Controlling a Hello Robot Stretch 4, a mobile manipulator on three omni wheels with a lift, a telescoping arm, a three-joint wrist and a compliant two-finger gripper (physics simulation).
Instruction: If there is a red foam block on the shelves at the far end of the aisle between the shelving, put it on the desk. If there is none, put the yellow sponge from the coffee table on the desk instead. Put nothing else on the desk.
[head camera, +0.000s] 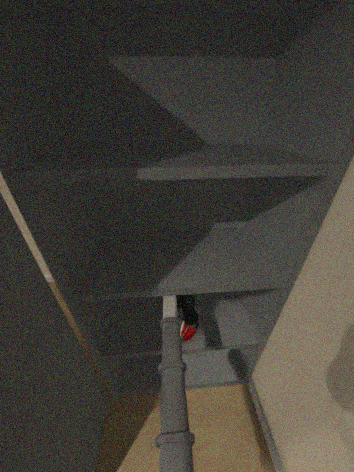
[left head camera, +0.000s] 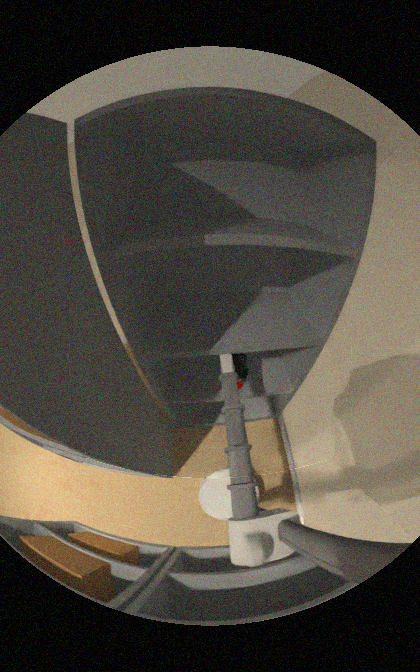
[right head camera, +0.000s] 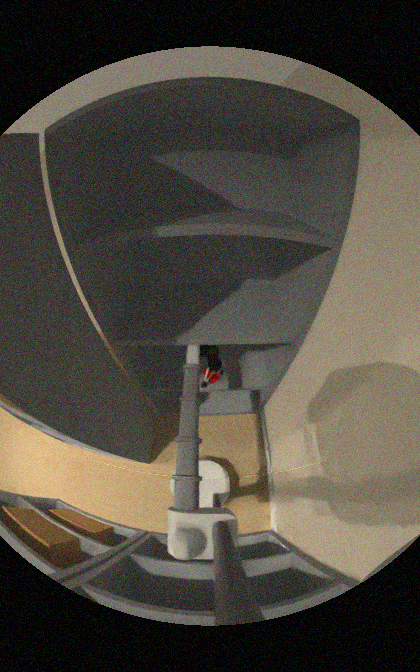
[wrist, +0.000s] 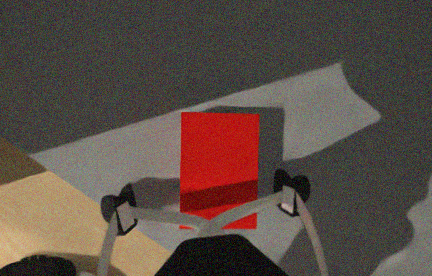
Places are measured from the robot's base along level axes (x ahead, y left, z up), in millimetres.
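Where they show: gripper, fingertip midpoint: (head camera: 187, 336) (wrist: 208, 192).
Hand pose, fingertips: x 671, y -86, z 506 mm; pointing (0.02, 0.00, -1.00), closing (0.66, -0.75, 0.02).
Note:
After its pixels a point has its place.
A red foam block (wrist: 219, 150) @[x 709, y -67, z 551 mm] (right head camera: 214, 377) (head camera: 188, 332) @[x 668, y -92, z 551 mm] (left head camera: 240, 384) rests on a low grey shelf board (wrist: 310, 120) @[x 784, y -126, z 506 mm]; its shadow falls on the board beside it. My gripper (wrist: 208, 192) @[x 671, y -86, z 506 mm] is open, with one dark fingertip to the left of the block and the other to its right in the wrist view, both apart from it. The fingers cross over the block's near end in that view. In the head views the gripper is partly hidden by the arm and the shelf above. The desk, coffee table and yellow sponge do not show.
The telescoping arm (head camera: 172, 380) @[x 319, y 2, z 923 mm] (left head camera: 237, 450) reaches into the dark grey shelf unit (head camera: 225, 172) @[x 605, y -161, z 1403 mm] (right head camera: 225, 230), beneath a higher shelf. A beige wall (head camera: 310, 300) @[x 529, y -525, z 947 mm] stands at the right. Brown boxes (left head camera: 65, 560) (right head camera: 42, 537) sit in shelving at the bottom left, across the wooden floor (left head camera: 125, 500).

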